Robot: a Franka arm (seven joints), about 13 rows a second.
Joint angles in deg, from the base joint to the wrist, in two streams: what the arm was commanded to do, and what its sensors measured. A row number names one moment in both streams.
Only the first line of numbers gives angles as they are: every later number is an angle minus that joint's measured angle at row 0.
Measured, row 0:
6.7 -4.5 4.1 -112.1 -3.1 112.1 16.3
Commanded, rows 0 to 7:
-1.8 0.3 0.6 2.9 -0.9 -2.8 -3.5
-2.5 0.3 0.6 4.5 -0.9 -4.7 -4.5
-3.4 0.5 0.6 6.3 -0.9 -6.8 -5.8
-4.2 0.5 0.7 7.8 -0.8 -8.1 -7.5
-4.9 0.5 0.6 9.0 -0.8 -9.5 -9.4
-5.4 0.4 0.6 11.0 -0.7 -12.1 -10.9
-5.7 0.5 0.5 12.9 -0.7 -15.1 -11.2
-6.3 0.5 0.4 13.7 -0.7 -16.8 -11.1
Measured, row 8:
-4.9 -0.1 -0.1 10.8 -0.2 -13.2 -9.5
